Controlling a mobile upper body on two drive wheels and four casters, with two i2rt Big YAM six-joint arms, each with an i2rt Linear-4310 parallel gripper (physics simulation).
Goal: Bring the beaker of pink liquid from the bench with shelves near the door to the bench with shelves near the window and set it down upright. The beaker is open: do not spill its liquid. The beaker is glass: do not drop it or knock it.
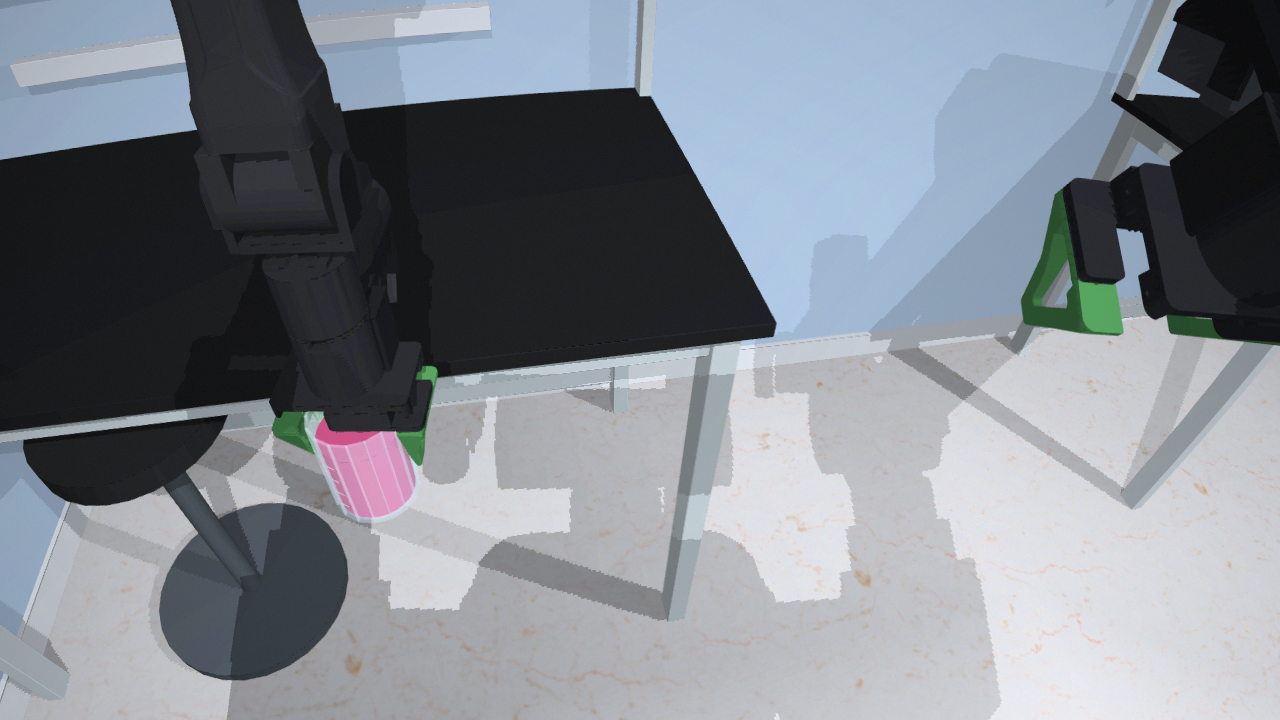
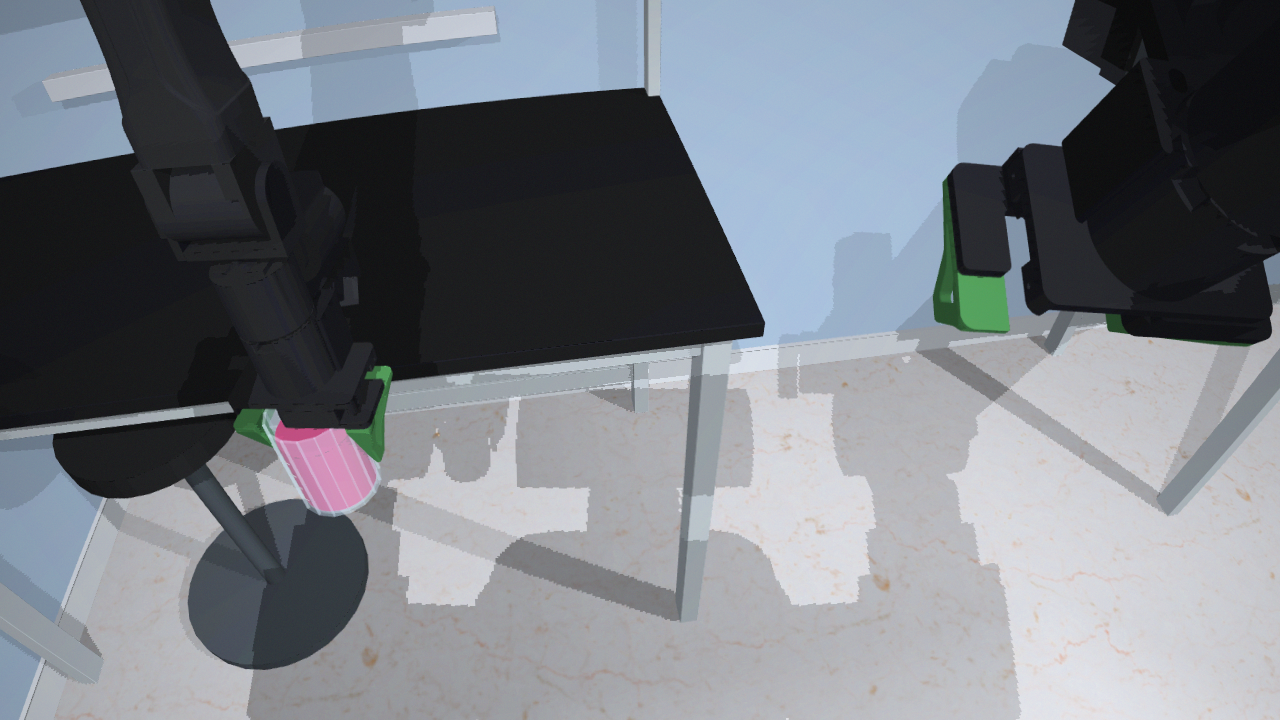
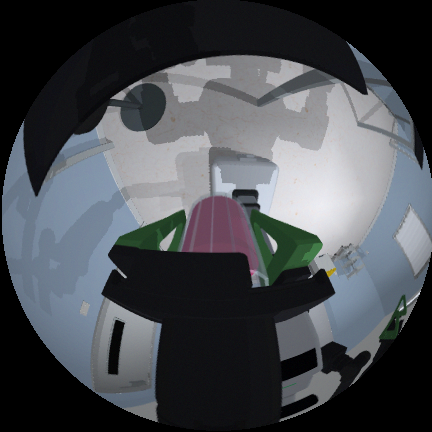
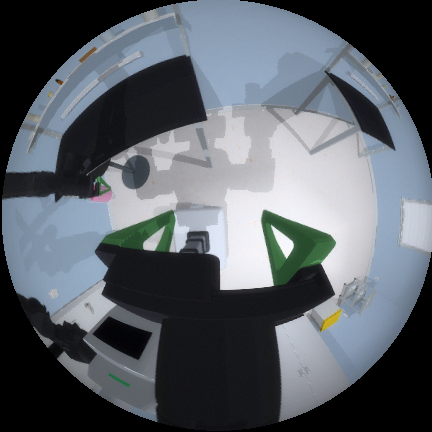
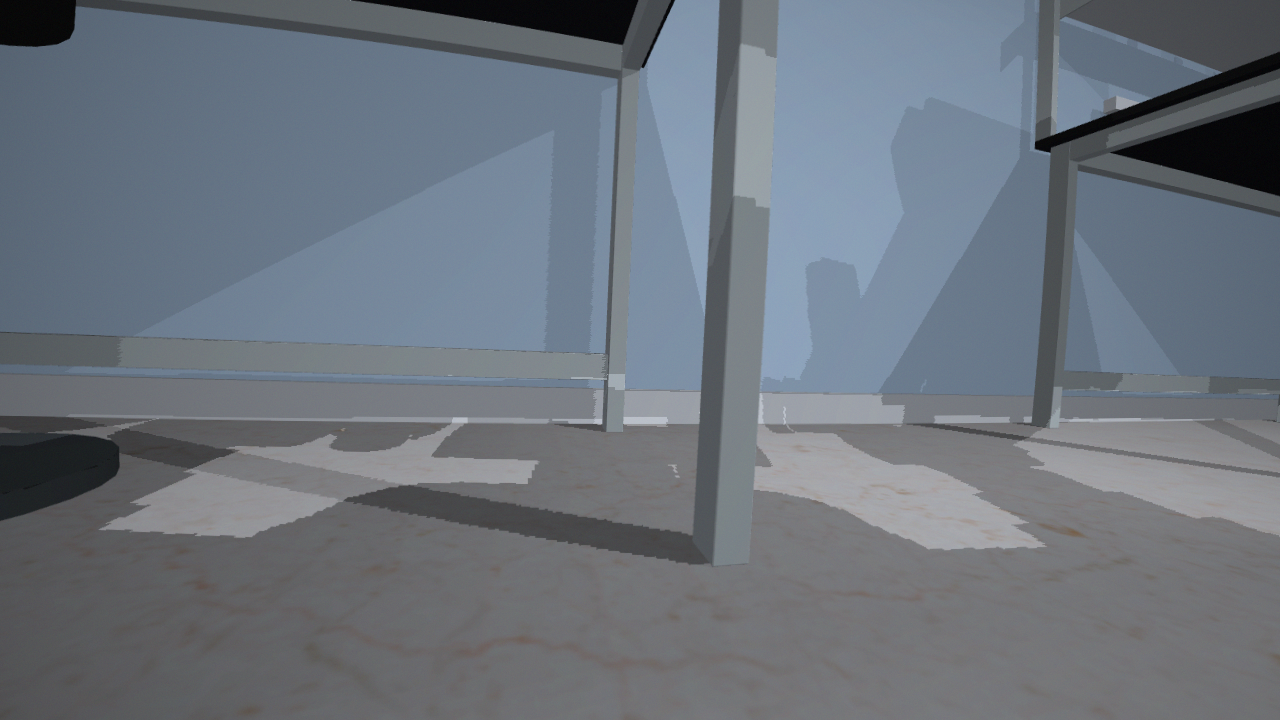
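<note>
The beaker of pink liquid [image 1: 366, 472] [image 2: 327, 470] [image 3: 215, 225] [image 4: 102, 194] is between the fingers of my left gripper [image 1: 355, 438] [image 2: 313, 437] [image 3: 217, 213], which is shut on it. The beaker is off the bench, over the floor in front of the near bench's front edge. It looks about upright; its rim is partly hidden by the gripper. The near bench with a black top [image 1: 572, 241] [image 2: 572, 232] [image 4: 145, 105] stands in front of me. A second bench with a black top [image 4: 367, 115] [image 5: 1163, 107] stands farther right. My right gripper [image 2: 1056, 326] [image 4: 217, 214] is open and empty, out to the right.
A stool [image 1: 255, 591] [image 2: 279, 586] [image 4: 135, 171] stands at the near bench's left front, close below the beaker. The near bench's front leg [image 1: 693, 501] [image 2: 698, 501] [image 5: 735, 358] stands in front of my base. A blue wall [image 1: 805, 161] runs behind both benches.
</note>
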